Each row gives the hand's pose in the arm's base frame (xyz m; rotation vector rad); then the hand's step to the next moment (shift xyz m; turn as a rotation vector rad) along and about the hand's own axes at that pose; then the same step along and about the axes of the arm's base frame.
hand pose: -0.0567 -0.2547 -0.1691 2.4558 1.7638 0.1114
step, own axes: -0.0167 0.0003 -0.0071 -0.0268 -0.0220 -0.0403
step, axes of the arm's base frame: -0.0060 -0.0156 0.0072 -0.0343 -0.0164 0.0371
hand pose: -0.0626 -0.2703 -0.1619 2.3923 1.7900 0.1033
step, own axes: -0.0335 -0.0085 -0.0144 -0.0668 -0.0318 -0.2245
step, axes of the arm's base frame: -0.0197 -0.0286 0.0140 -0.0818 -0.0373 0.2186
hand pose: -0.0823 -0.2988 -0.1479 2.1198 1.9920 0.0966
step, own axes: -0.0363 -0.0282 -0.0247 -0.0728 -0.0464 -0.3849
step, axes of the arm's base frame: -0.0352 -0.0316 0.0220 -0.1293 -0.0229 0.3719
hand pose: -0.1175 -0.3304 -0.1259 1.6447 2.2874 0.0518
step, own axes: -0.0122 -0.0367 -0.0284 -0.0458 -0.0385 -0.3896
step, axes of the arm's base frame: -0.0381 -0.0192 0.0219 -0.1311 0.0056 0.3717
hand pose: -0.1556 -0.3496 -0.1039 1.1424 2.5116 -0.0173
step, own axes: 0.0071 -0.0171 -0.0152 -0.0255 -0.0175 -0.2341
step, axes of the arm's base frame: -0.0218 -0.0038 0.0092 -0.0759 0.0086 0.2235
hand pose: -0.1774 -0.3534 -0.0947 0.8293 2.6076 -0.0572
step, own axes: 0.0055 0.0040 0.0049 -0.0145 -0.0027 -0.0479
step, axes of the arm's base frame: -0.0001 0.0055 -0.0063 -0.0081 -0.0026 0.0494
